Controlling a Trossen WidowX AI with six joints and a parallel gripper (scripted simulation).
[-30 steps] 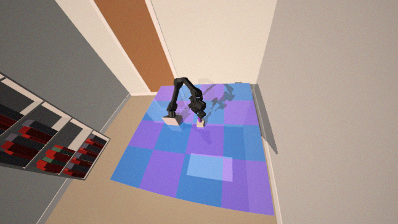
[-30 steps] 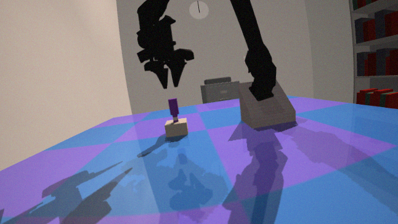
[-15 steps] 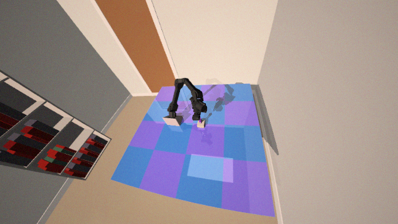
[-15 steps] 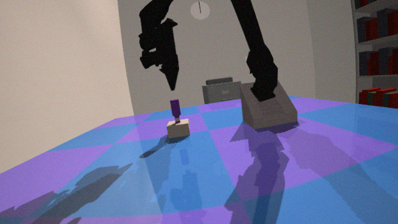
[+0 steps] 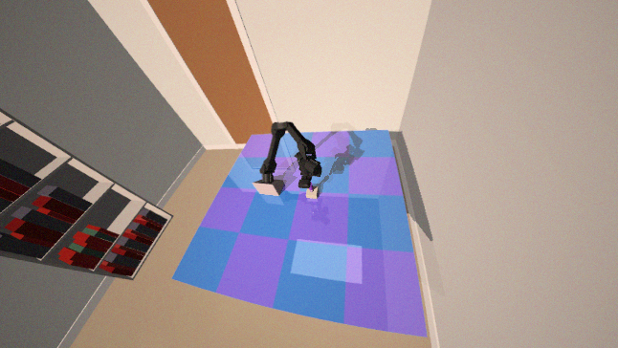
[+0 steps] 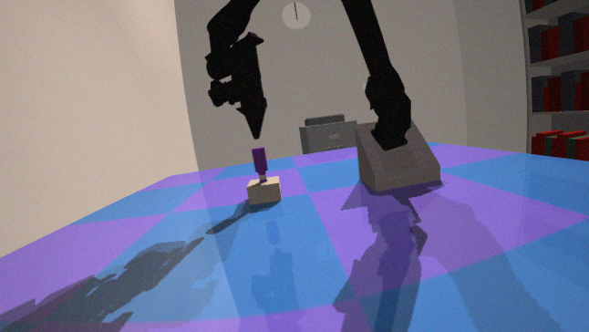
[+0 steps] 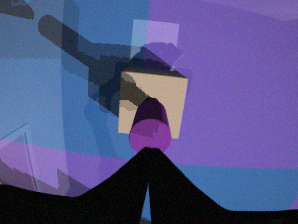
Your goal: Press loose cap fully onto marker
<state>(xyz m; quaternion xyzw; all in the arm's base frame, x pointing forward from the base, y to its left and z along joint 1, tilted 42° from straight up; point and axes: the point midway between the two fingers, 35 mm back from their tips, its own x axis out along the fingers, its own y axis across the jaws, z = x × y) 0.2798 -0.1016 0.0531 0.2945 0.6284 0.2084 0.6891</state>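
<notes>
Right now my gripper tip is 4 cm above the purple cap. Round my gripper tip: tan holder block: 11 cm below.
</notes>
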